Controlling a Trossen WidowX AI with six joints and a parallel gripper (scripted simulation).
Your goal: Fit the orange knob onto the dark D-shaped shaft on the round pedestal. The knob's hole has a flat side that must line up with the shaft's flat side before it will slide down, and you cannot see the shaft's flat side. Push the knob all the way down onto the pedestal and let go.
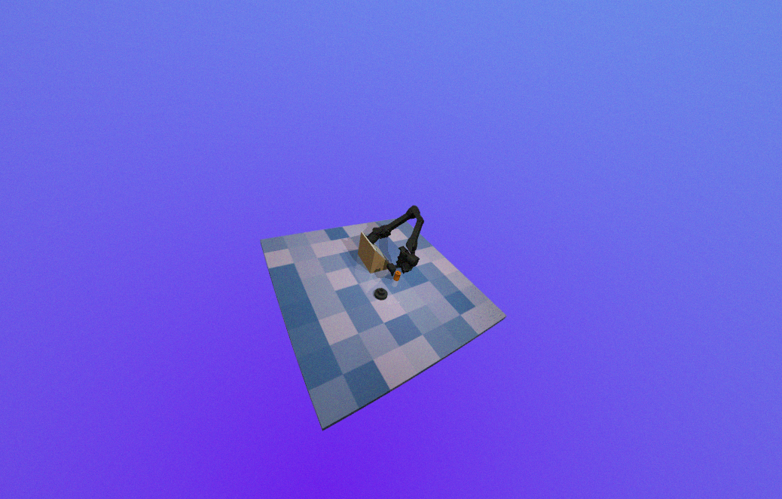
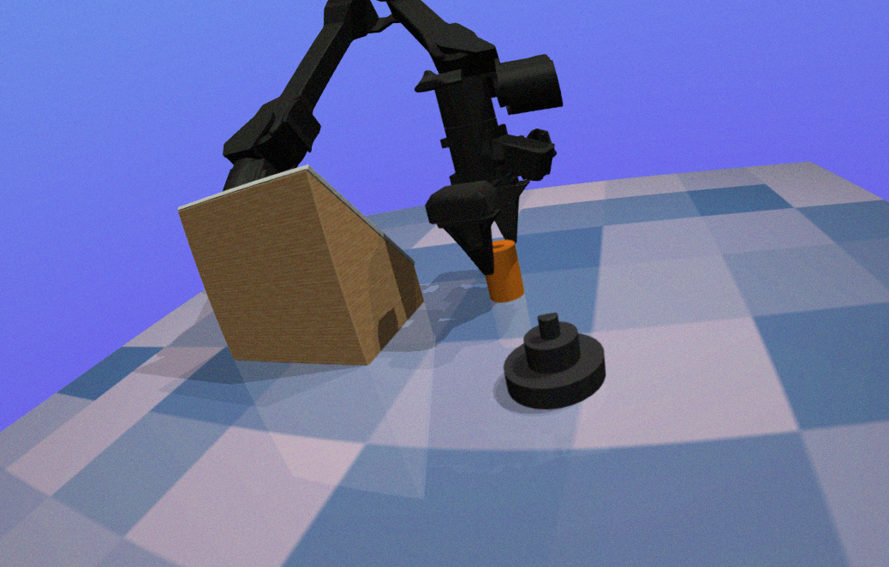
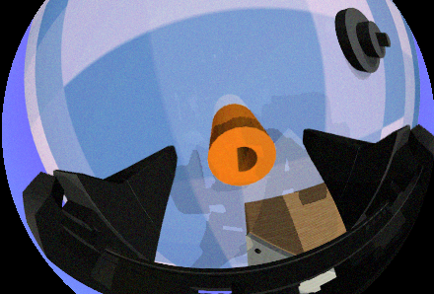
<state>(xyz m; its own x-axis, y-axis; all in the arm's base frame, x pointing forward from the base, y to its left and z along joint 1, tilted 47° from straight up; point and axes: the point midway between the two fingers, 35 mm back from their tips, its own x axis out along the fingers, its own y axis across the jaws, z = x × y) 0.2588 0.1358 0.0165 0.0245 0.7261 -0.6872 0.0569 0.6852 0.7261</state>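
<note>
The orange knob lies 2 cm below my gripper tip. Also, from my gripper tip: dark round pedestal: 8 cm ahead, 18 cm to the right, 2 cm below.
</note>
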